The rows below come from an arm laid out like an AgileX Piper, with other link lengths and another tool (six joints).
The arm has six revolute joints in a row. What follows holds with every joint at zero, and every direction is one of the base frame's. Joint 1 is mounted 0.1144 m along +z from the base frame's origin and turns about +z. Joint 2 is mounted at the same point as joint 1 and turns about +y. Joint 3 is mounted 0.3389 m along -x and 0.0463 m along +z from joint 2 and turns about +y. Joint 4 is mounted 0.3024 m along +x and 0.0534 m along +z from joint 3 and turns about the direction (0.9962, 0, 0.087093). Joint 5 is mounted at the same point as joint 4 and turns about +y. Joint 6 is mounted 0.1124 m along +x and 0.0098 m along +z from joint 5 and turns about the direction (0.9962, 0, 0.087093). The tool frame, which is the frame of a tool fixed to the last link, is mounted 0.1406 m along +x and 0.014 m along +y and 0.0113 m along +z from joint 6; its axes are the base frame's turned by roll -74.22, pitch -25 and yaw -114.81 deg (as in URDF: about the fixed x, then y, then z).
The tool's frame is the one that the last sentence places.
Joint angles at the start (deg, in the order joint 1, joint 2, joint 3, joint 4, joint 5, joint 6):
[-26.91, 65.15, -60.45, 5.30, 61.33, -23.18]
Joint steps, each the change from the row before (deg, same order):
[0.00, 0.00, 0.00, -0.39, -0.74, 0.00]
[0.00, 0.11, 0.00, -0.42, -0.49, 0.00]
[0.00, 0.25, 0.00, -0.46, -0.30, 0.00]
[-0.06, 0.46, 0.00, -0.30, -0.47, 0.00]
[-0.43, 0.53, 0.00, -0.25, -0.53, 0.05]
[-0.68, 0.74, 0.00, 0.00, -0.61, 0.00]
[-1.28, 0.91, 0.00, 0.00, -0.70, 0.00]
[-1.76, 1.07, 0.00, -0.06, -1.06, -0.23]
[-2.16, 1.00, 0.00, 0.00, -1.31, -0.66]
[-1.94, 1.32, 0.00, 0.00, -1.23, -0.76]
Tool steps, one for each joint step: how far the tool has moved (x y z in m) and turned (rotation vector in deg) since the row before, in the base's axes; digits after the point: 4 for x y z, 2 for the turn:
[0.0018, -0.0028, 0.0013, -0.68, -0.48, -0.07]
[0.0012, -0.0025, 0.0002, -0.55, -0.15, -0.04]
[0.0007, -0.0024, -0.0010, -0.43, 0.16, -0.02]
[0.0019, -0.0027, -0.0018, -0.27, 0.13, -0.09]
[0.0015, -0.0047, -0.0021, -0.20, 0.11, -0.50]
[0.0019, -0.0056, -0.0031, 0.06, 0.12, -0.72]
[0.0009, -0.0093, -0.0040, 0.10, 0.19, -1.32]
[0.0006, -0.0131, -0.0043, -0.15, 0.09, -1.62]
[-0.0005, -0.0158, -0.0035, -0.47, -0.11, -1.67]
[-0.0004, -0.0149, -0.0058, -0.29, 0.26, -1.36]

